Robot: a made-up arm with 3 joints. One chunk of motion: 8 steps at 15 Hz.
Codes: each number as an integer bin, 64 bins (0 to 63) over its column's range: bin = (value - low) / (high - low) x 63, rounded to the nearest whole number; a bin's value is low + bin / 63 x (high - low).
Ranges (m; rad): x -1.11..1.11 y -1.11..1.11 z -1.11..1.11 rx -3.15..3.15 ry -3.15..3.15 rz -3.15..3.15
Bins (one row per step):
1: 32 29 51 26 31 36
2: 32 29 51 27 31 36
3: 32 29 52 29 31 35
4: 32 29 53 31 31 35
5: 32 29 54 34 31 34
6: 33 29 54 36 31 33
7: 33 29 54 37 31 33
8: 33 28 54 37 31 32
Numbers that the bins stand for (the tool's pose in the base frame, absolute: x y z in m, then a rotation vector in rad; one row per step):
1: 0.0176 -0.0881 0.6871 -0.5500 -0.0500 0.4500
2: 0.0176 -0.0881 0.6871 -0.4500 -0.0500 0.4500
3: 0.0176 -0.0881 0.7224 -0.2500 -0.0500 0.3500
4: 0.0176 -0.0881 0.7576 -0.0500 -0.0500 0.3500
5: 0.0176 -0.0881 0.7929 0.2500 -0.0500 0.2500
6: 0.0529 -0.0881 0.7929 0.4500 -0.0500 0.1500
7: 0.0529 -0.0881 0.7929 0.5500 -0.0500 0.1500
8: 0.0529 -0.1233 0.7929 0.5500 -0.0500 0.0500

